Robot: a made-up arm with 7 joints. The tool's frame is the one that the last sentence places.
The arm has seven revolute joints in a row. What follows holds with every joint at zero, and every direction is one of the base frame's.
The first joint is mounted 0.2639 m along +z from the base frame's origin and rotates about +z.
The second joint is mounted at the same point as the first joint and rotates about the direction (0, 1, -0.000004).
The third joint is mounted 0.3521 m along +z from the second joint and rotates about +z.
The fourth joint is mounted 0.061 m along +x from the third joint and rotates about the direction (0, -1, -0.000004).
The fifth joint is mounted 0.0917 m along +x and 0.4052 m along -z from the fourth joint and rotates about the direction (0, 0.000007, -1).
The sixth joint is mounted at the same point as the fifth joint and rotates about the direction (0, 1, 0.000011).
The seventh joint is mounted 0.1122 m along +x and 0.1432 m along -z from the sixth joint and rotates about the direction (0, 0.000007, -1).
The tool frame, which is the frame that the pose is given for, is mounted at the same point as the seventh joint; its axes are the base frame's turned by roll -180, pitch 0 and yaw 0 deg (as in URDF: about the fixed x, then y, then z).
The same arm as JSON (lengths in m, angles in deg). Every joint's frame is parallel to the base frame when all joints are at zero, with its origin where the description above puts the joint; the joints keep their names.
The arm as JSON. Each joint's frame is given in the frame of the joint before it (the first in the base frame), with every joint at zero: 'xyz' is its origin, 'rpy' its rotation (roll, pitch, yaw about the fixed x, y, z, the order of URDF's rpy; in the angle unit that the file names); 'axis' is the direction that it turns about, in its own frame. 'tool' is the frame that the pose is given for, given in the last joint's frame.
{"units": {"length": "m", "angle": "deg"}, "joints": [{"name": "joint 1", "type": "revolute", "origin": {"xyz": [0.0, 0.0, 0.2639], "rpy": [0.0, 0.0, 0.0]}, "axis": "+z"}, {"name": "joint 2", "type": "revolute", "origin": {"xyz": [0.0, 0.0, 0.0], "rpy": [0.0, 0.0, 0.0]}, "axis": "+y"}, {"name": "joint 3", "type": "revolute", "origin": {"xyz": [0.0, 0.0, 0.3521], "rpy": [0.0, 0.0, 0.0]}, "axis": "+z"}, {"name": "joint 4", "type": "revolute", "origin": {"xyz": [0.061, 0.0, 0.0], "rpy": [0.0, 0.0, 0.0]}, "axis": "-y"}, {"name": "joint 5", "type": "revolute", "origin": {"xyz": [0.0917, 0.0, -0.4052], "rpy": [0.0, 0.0, 0.0]}, "axis": "-z"}, {"name": "joint 6", "type": "revolute", "origin": {"xyz": [0.0, 0.0, 0.0], "rpy": [0.0, 0.0, 0.0]}, "axis": "+y"}, {"name": "joint 7", "type": "revolute", "origin": {"xyz": [0.1122, 0.0, -0.1432], "rpy": [0.0, 0.0, 0.0]}, "axis": "-z"}], "tool": {"origin": {"xyz": [0.0, 0.0, 0.0], "rpy": [180.0, 0.0, 0.0]}}}
